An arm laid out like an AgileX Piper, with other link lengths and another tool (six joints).
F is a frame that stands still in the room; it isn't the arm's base.
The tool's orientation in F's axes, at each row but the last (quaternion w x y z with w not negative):
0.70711 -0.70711 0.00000 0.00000
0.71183 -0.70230 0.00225 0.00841
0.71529 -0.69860 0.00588 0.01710
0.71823 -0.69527 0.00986 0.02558
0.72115 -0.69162 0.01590 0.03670
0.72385 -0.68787 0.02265 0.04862
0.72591 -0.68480 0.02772 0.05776
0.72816 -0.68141 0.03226 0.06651
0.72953 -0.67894 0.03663 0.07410
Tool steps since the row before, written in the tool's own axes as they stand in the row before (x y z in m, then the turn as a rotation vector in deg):
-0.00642 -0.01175 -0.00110 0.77 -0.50 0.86
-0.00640 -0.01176 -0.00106 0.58 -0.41 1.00
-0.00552 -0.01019 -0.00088 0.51 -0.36 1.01
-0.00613 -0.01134 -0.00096 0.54 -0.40 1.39
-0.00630 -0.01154 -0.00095 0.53 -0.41 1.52
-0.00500 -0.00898 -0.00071 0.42 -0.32 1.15
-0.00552 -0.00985 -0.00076 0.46 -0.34 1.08
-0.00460 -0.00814 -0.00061 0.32 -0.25 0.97
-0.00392 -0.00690 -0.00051 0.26 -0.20 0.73
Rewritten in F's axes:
-0.00642 -0.00110 0.01175 0.77 0.86 0.50
-0.00621 -0.00127 0.01184 0.58 1.00 0.41
-0.00517 -0.00121 0.01034 0.51 1.01 0.37
-0.00553 -0.00146 0.01159 0.53 1.39 0.42
-0.00539 -0.00161 0.01192 0.52 1.52 0.43
-0.00404 -0.00134 0.00938 0.41 1.15 0.34
-0.00425 -0.00156 0.01037 0.46 1.08 0.35
-0.00338 -0.00136 0.00863 0.31 0.97 0.27
-0.00275 -0.00120 0.00736 0.25 0.73 0.21

